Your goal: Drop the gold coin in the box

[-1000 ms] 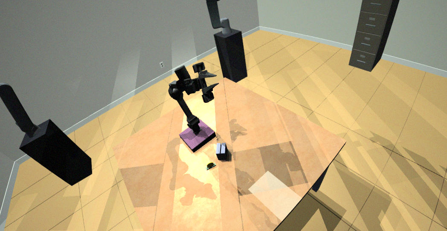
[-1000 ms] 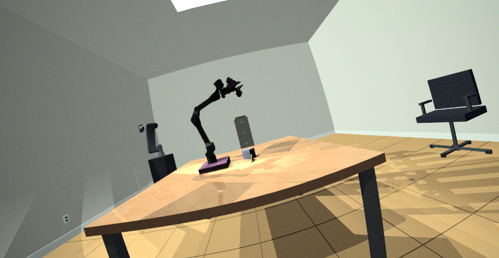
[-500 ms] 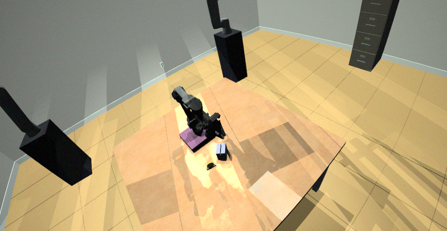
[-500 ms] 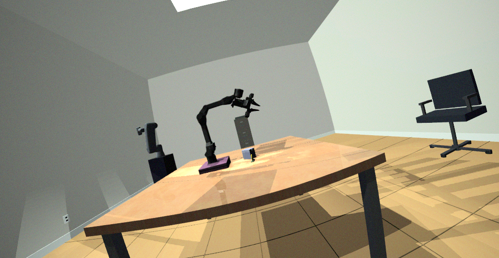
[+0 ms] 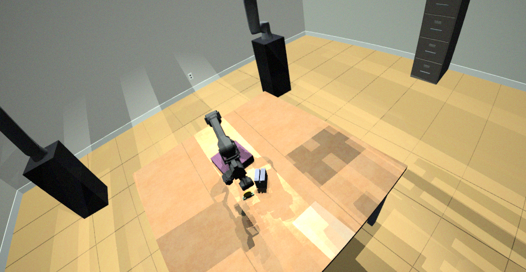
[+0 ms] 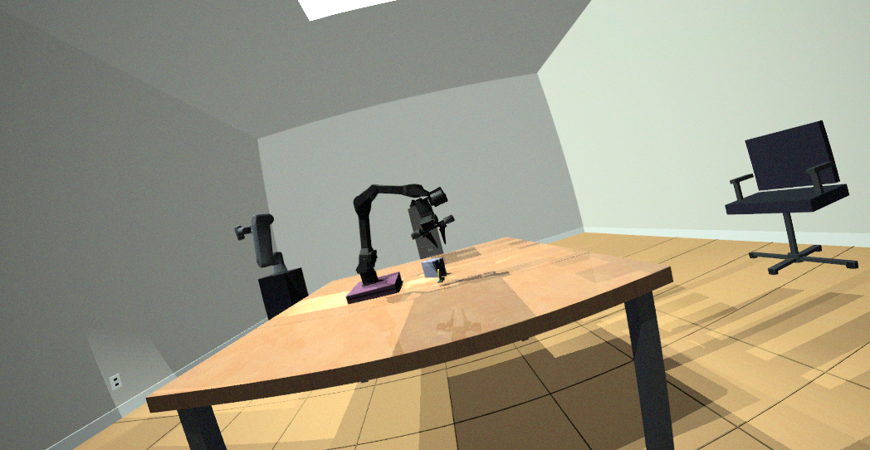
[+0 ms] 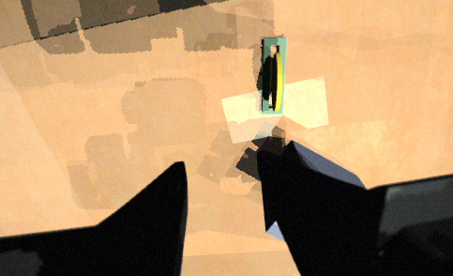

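My gripper tip is now 4 cm past the gold coin, 1 cm to the left of it and 11 cm above it.
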